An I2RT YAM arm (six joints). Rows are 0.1 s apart.
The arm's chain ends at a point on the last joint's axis. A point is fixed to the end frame.
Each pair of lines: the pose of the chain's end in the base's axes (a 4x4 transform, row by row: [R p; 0 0 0 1], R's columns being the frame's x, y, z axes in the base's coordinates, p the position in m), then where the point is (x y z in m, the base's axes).
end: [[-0.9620 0.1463 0.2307 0.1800], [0.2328 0.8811 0.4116 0.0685], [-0.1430 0.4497 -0.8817 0.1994], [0 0 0 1]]
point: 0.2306 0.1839 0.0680
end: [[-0.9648 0.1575 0.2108 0.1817], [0.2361 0.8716 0.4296 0.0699], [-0.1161 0.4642 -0.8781 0.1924], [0 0 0 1]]
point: 0.2294 0.1880 0.0623
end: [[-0.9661 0.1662 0.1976 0.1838], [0.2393 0.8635 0.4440 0.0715], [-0.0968 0.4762 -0.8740 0.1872], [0 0 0 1]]
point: 0.2296 0.1917 0.0584
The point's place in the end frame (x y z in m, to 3 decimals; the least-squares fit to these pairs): -0.003 0.050 0.175
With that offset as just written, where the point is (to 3 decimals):
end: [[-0.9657 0.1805 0.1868 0.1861], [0.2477 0.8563 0.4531 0.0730], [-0.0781 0.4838 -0.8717 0.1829], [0 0 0 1]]
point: 0.231 0.194 0.055
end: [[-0.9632 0.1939 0.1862 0.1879], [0.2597 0.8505 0.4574 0.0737], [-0.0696 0.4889 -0.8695 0.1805], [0 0 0 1]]
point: 0.233 0.195 0.053
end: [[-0.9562 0.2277 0.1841 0.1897], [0.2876 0.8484 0.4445 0.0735], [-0.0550 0.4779 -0.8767 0.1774], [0 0 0 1]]
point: 0.236 0.193 0.048
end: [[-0.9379 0.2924 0.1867 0.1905], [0.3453 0.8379 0.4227 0.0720], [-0.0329 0.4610 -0.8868 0.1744], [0 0 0 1]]
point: 0.241 0.187 0.042
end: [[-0.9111 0.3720 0.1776 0.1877], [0.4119 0.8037 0.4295 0.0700], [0.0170 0.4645 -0.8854 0.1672], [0 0 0 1]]
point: 0.240 0.184 0.035
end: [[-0.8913 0.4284 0.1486 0.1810], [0.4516 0.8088 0.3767 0.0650], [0.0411 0.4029 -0.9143 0.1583], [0 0 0 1]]
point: 0.231 0.170 0.018
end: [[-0.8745 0.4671 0.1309 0.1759], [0.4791 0.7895 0.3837 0.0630], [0.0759 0.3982 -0.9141 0.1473], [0 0 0 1]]
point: 0.225 0.168 0.007
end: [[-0.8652 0.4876 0.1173 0.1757], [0.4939 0.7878 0.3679 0.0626], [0.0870 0.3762 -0.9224 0.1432], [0 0 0 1]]
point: 0.223 0.165 0.000
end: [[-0.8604 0.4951 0.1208 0.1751], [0.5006 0.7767 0.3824 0.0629], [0.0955 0.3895 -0.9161 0.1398], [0 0 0 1]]
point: 0.224 0.167 -0.001
